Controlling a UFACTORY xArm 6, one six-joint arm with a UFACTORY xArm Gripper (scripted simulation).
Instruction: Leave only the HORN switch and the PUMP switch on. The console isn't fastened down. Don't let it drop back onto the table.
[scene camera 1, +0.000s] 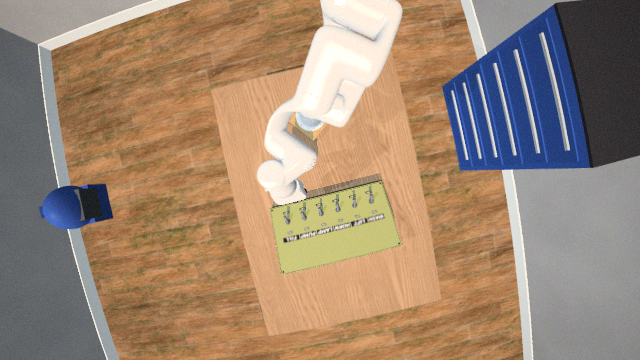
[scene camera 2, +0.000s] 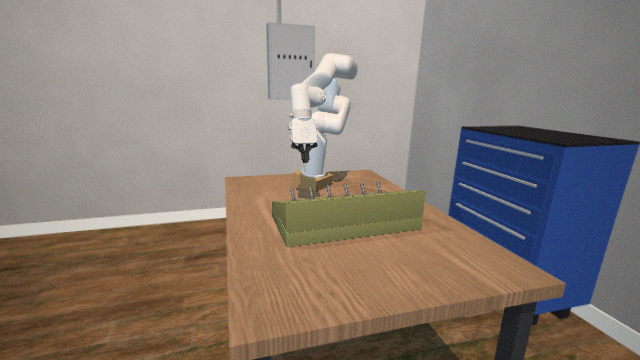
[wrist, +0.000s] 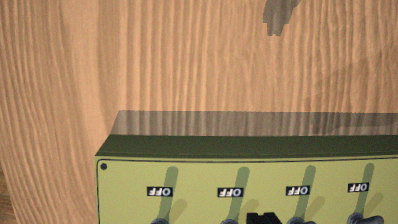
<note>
The pictures show: an olive-green console.
</note>
